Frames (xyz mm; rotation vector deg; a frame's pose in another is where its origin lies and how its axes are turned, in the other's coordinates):
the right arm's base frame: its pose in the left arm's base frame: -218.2 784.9 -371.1 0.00 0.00 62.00
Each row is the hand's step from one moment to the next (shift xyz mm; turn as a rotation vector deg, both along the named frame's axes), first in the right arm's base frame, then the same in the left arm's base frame.
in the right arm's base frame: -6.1 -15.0 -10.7 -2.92 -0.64 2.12
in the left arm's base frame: 10.4 -12.4 -10.7 -0.81 -2.88 2.12
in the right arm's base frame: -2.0 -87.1 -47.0 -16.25 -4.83 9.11
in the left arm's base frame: 76.0 -42.7 -47.0 -3.36 -16.62 9.11
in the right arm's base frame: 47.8 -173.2 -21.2 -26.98 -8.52 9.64
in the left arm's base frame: 175.4 -39.1 -21.2 -5.14 -27.82 9.64
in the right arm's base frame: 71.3 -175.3 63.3 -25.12 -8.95 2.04
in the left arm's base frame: 188.3 -19.3 63.3 -3.89 -26.38 2.04
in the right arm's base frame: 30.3 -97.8 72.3 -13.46 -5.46 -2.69
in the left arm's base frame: 100.6 -19.2 72.3 -1.50 -14.45 -2.69
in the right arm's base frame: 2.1 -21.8 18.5 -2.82 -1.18 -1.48
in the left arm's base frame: 20.2 -8.4 18.5 -0.28 -3.04 -1.48
